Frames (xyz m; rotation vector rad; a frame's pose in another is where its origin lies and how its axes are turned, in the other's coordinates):
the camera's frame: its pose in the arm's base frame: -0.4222 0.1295 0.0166 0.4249 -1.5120 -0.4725
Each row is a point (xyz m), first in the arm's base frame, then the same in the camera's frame.
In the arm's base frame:
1: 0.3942 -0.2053 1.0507
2: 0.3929 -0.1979 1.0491
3: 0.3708 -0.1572 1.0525
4: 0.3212 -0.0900 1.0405
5: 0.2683 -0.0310 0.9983
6: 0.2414 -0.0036 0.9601
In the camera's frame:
1: 1.0523 0.3060 -0.8044
2: 1.0469 0.3113 -0.8029
3: 1.0276 0.3466 -0.7797
4: 0.9810 0.3949 -0.7287
5: 0.9134 0.4199 -0.6751
6: 0.8663 0.4213 -0.6483

